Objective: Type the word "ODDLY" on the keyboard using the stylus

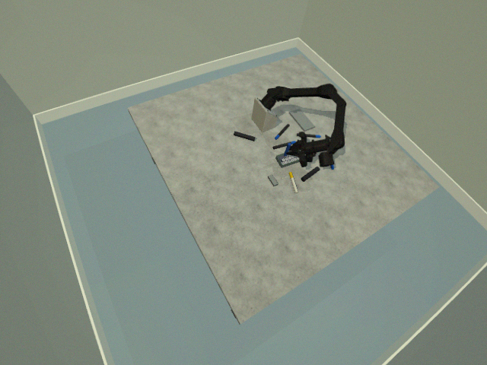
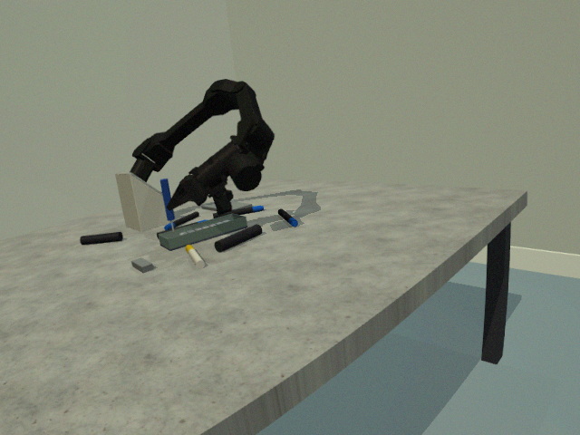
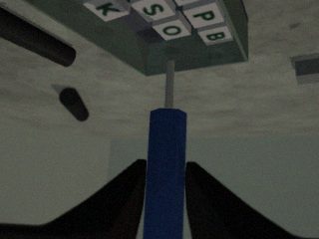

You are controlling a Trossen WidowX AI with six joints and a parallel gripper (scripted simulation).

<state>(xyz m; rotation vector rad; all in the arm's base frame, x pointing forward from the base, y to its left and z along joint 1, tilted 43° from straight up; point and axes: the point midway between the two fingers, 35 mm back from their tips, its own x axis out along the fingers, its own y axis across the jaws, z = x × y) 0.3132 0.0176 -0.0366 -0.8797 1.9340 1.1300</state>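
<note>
My gripper tip is 1 cm above the stylus. The rest, counted from my gripper tip: grey eraser: 8 cm ahead, 12 cm to the right, 8 cm below; stylus tip: 5 cm below; yellow-capped white marker: 13 cm ahead, 2 cm to the right, 8 cm below.
</note>
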